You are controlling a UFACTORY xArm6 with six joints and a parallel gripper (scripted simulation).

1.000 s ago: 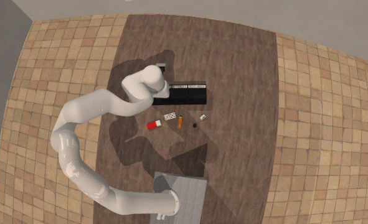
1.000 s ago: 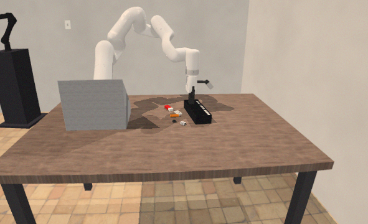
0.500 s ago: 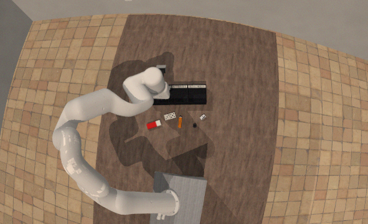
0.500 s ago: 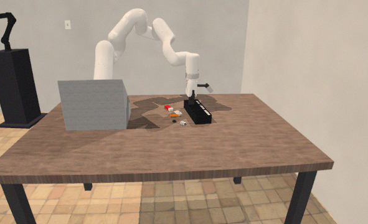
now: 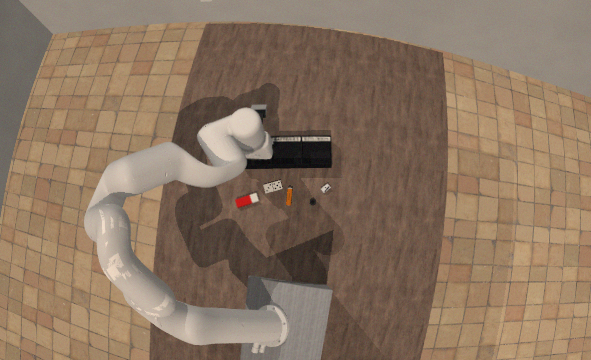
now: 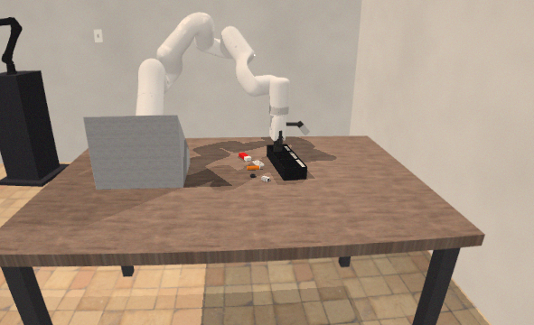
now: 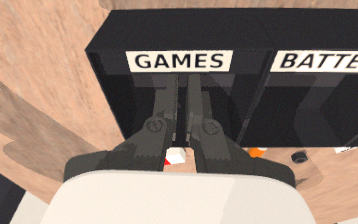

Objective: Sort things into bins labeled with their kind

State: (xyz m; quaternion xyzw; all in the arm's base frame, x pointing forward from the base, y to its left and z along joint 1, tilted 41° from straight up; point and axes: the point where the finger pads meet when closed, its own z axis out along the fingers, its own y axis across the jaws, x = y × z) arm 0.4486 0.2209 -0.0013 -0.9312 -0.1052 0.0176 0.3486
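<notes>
The black nut lies 9 cm behind my hand, 18 cm to the right of it and 3 cm below it. From my hand the other things lie so: white domino: 7 cm behind, 6 cm to the right, 3 cm below; then orange battery: 9 cm behind, 12 cm to the right, 3 cm below; then eraser: 13 cm behind, 1 cm to the right, 3 cm below.
</notes>
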